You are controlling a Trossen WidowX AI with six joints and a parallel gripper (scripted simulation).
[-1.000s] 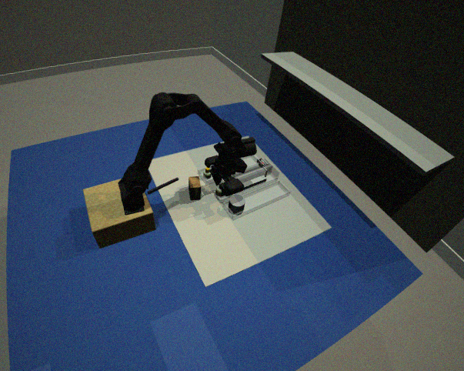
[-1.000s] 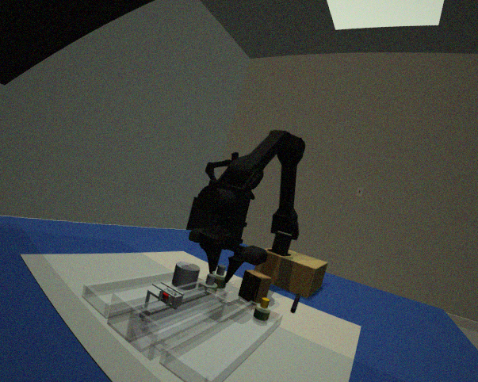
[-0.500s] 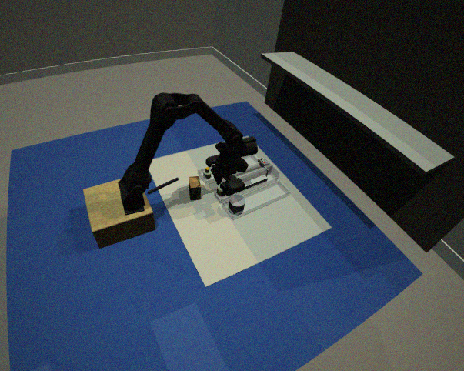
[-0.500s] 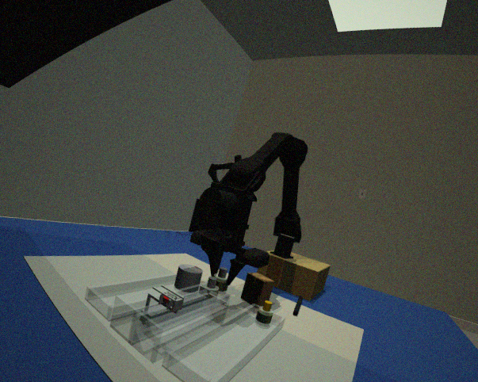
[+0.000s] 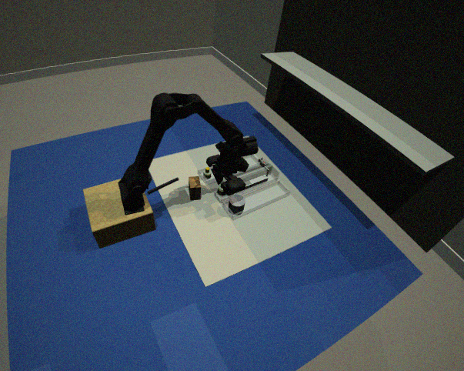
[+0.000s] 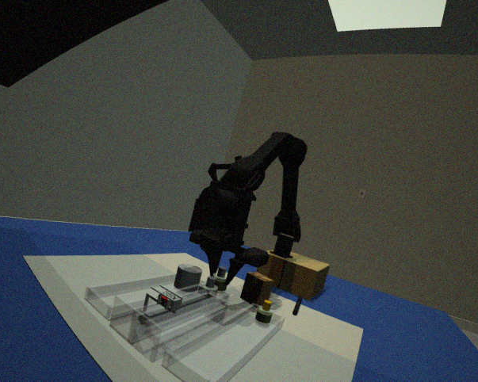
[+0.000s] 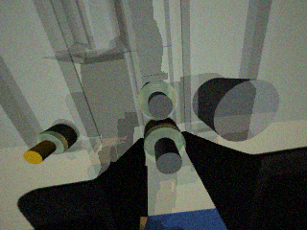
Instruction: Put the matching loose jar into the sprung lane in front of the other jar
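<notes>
The wide grey cylinder is 30 mm ahead of my gripper tip, 70 mm to the right of it and 20 mm below it. Round my gripper tip: brown block: 100 mm behind, 50 mm to the left, 10 mm below; red mark: 210 mm ahead, 80 mm to the left, 20 mm above; sprung lane: 140 mm ahead, 50 mm to the left, 30 mm below.
</notes>
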